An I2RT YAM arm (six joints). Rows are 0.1 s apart.
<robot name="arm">
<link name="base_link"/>
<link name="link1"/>
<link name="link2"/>
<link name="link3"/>
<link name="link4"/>
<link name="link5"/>
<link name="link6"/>
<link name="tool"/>
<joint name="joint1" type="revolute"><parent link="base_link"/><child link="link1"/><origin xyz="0.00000 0.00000 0.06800"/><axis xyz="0 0 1"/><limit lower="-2.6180" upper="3.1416"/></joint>
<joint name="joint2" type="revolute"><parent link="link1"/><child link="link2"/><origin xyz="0.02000 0.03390 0.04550" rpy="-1.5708 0.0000 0.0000"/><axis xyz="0 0 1"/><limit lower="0.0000" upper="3.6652"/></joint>
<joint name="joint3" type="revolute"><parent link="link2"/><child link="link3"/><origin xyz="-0.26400 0.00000 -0.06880" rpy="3.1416 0.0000 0.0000"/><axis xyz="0 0 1"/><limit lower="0.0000" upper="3.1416"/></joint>
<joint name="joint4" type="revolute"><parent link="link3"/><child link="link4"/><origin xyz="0.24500 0.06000 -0.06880"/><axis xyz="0 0 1"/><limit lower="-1.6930" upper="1.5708"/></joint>
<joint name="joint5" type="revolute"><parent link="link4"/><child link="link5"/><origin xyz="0.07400 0.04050 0.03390" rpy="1.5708 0.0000 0.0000"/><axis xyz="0 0 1"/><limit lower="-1.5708" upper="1.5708"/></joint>
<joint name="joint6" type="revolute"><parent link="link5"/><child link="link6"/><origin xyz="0.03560 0.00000 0.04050" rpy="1.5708 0.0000 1.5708"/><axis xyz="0 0 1"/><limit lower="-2.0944" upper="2.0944"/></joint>
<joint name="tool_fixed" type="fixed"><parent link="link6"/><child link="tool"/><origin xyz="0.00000 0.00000 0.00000" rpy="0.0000 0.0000 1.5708"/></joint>
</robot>
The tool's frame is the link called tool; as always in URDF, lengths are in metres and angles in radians.
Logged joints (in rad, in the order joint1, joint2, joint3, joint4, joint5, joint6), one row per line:
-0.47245, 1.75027, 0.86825, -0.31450, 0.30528, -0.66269
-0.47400, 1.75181, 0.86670, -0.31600, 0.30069, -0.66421
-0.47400, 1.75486, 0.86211, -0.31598, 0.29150, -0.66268
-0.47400, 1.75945, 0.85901, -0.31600, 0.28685, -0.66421
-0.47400, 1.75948, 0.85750, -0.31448, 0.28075, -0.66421
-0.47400, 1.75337, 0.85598, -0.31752, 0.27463, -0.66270
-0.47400, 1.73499, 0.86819, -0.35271, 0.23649, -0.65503
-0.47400, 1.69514, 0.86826, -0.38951, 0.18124, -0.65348
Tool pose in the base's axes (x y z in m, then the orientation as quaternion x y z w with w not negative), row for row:
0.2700, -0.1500, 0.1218, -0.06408, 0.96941, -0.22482, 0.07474
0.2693, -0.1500, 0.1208, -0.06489, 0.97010, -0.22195, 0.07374
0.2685, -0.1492, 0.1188, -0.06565, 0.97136, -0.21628, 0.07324
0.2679, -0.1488, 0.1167, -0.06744, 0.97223, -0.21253, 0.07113
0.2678, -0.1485, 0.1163, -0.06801, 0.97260, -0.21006, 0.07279
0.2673, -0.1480, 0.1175, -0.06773, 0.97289, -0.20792, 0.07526
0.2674, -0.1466, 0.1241, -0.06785, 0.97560, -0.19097, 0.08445
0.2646, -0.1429, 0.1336, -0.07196, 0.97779, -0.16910, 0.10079
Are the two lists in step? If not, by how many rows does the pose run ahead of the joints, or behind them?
They are in step.
